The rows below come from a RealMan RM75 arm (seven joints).
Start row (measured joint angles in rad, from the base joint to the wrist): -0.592, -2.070, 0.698, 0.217, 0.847, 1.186, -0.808
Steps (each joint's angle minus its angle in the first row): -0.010, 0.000, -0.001, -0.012, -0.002, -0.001, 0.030; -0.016, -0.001, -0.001, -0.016, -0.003, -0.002, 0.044; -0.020, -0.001, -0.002, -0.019, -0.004, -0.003, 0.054; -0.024, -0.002, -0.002, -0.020, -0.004, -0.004, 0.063; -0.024, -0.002, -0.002, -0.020, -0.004, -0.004, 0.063; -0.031, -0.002, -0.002, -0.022, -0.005, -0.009, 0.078; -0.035, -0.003, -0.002, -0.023, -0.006, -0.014, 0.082; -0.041, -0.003, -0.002, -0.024, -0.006, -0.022, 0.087; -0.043, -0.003, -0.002, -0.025, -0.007, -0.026, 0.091; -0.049, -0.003, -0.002, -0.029, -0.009, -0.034, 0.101; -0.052, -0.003, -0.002, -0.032, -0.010, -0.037, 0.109; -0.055, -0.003, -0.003, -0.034, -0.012, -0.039, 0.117; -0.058, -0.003, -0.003, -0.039, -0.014, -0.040, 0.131; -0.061, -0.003, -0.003, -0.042, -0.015, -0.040, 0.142; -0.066, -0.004, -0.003, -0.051, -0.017, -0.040, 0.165; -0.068, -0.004, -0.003, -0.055, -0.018, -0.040, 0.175; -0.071, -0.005, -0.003, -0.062, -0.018, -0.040, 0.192; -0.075, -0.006, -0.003, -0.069, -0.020, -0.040, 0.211
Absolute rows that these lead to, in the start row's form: -0.602, -2.070, 0.697, 0.205, 0.845, 1.185, -0.778; -0.608, -2.071, 0.697, 0.201, 0.844, 1.184, -0.764; -0.612, -2.071, 0.696, 0.198, 0.843, 1.183, -0.754; -0.616, -2.072, 0.696, 0.197, 0.843, 1.182, -0.745; -0.616, -2.072, 0.696, 0.197, 0.843, 1.182, -0.745; -0.623, -2.072, 0.696, 0.195, 0.842, 1.177, -0.730; -0.627, -2.073, 0.696, 0.194, 0.841, 1.172, -0.726; -0.633, -2.073, 0.696, 0.193, 0.841, 1.164, -0.721; -0.635, -2.073, 0.696, 0.192, 0.840, 1.160, -0.717; -0.641, -2.073, 0.696, 0.188, 0.838, 1.152, -0.707; -0.644, -2.073, 0.696, 0.185, 0.837, 1.149, -0.699; -0.647, -2.073, 0.695, 0.183, 0.835, 1.147, -0.691; -0.650, -2.073, 0.695, 0.178, 0.833, 1.146, -0.677; -0.653, -2.073, 0.695, 0.175, 0.832, 1.146, -0.666; -0.658, -2.074, 0.695, 0.166, 0.830, 1.146, -0.643; -0.660, -2.074, 0.695, 0.162, 0.829, 1.146, -0.633; -0.663, -2.075, 0.695, 0.155, 0.829, 1.146, -0.616; -0.667, -2.076, 0.695, 0.148, 0.827, 1.146, -0.597
